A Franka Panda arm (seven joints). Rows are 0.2 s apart.
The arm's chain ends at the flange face. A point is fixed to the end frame.
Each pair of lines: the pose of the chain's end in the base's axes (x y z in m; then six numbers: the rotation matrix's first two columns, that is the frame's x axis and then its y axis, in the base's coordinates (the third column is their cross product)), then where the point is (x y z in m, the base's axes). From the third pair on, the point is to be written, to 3 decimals.
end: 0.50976 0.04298 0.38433 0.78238 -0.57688 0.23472 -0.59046 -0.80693 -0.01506
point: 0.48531 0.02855 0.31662
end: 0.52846 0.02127 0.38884 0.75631 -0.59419 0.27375 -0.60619 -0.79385 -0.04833
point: 0.50729 0.00750 0.31990
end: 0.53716 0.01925 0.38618 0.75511 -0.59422 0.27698 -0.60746 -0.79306 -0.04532
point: 0.516 0.005 0.317
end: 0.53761 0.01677 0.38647 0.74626 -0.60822 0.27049 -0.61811 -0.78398 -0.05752
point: 0.516 0.004 0.317
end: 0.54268 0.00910 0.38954 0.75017 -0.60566 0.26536 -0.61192 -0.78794 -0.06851
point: 0.522 -0.003 0.320
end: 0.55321 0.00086 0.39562 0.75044 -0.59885 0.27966 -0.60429 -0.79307 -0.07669
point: 0.534 -0.012 0.326
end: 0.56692 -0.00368 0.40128 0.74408 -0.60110 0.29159 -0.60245 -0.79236 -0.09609
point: 0.549 -0.016 0.331
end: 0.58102 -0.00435 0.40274 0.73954 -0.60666 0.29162 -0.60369 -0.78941 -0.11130
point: 0.564 -0.015 0.332
